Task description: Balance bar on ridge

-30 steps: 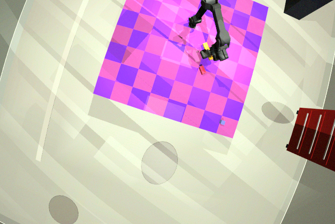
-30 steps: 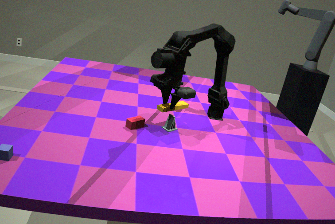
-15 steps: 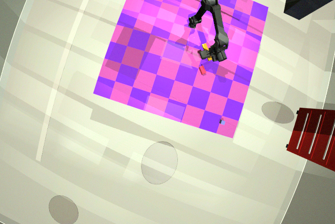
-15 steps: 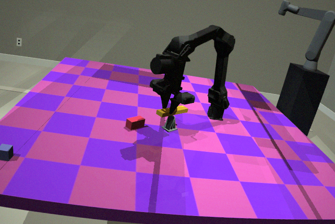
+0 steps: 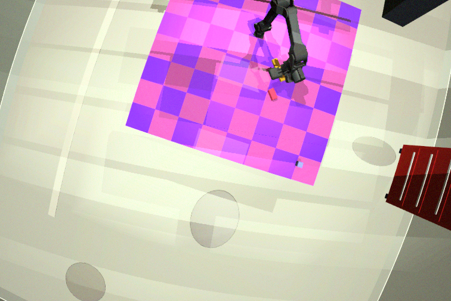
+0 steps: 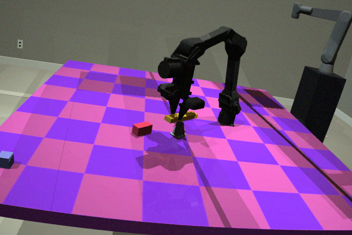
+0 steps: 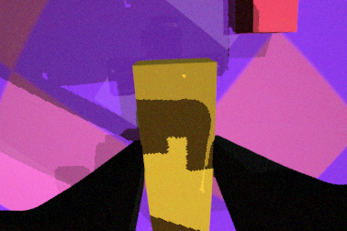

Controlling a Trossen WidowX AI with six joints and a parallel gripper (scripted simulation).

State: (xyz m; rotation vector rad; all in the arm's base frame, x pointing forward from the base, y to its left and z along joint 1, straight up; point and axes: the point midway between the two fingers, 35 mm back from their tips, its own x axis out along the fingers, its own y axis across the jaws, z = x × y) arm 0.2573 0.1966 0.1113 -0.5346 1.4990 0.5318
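Right now the yellow bar is 2 cm to the right of my gripper tip and 2 cm behind it. Also, from my gripper tip: red block: 11 cm ahead, 6 cm below; blue cube: 48 cm ahead, 30 cm to the left, 6 cm below.
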